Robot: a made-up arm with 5 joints.
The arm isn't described. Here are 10 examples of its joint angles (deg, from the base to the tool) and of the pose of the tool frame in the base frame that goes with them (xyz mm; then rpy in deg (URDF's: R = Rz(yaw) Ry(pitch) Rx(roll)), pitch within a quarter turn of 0, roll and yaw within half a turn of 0).
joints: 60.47 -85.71 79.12 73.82 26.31
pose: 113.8 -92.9 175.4 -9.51 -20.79 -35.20
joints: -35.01 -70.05 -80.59 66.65 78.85
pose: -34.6 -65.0 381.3 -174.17 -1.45 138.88
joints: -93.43 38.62 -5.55 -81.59 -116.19
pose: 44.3 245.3 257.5 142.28 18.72 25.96
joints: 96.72 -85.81 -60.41 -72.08 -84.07
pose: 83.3 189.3 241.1 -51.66 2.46 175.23
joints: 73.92 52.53 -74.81 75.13 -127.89
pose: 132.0 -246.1 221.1 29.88 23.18 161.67
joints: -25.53 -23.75 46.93 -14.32 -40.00
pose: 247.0 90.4 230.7 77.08 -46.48 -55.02
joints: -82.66 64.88 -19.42 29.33 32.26
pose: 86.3 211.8 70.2 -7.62 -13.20 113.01
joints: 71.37 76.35 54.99 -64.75 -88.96
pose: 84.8 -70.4 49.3 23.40 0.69 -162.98
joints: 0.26 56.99 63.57 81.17 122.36
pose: 41.7 1.1 165.7 114.62 -27.29 77.88
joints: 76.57 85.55 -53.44 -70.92 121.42
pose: 123.8 -263.0 191.2 -132.50 21.92 -5.46
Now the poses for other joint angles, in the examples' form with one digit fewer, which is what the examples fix.
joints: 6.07 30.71 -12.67 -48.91 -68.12
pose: 325 -27 273 122.3 -16.3 -106.1
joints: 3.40 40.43 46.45 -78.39 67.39
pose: 248 -10 130 -80.6 -25.1 82.6
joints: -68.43 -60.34 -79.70 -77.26 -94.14
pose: -3 -156 281 -52.5 -5.5 -25.8
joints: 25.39 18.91 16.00 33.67 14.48
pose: 242 -85 138 -4.5 -21.0 -12.9
